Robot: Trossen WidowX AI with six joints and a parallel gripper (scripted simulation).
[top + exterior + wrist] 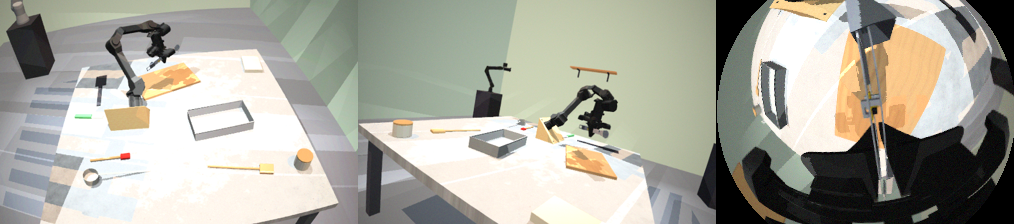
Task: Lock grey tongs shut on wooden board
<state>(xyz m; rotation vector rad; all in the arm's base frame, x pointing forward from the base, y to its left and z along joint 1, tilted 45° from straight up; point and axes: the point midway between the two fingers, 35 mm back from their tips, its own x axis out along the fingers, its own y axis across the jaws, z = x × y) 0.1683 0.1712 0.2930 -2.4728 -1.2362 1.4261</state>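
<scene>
My gripper tip is now 130 mm above the wooden board, 10 mm to the right of it and 10 mm past it. Also, from my gripper tip: black spatula 430 mm behind, 130 mm below, 40 mm to the left; then green-handled tool 460 mm behind, 230 mm to the right, 130 mm below; then grey roasting tin 420 mm to the right, 230 mm ahead, 110 mm below.
</scene>
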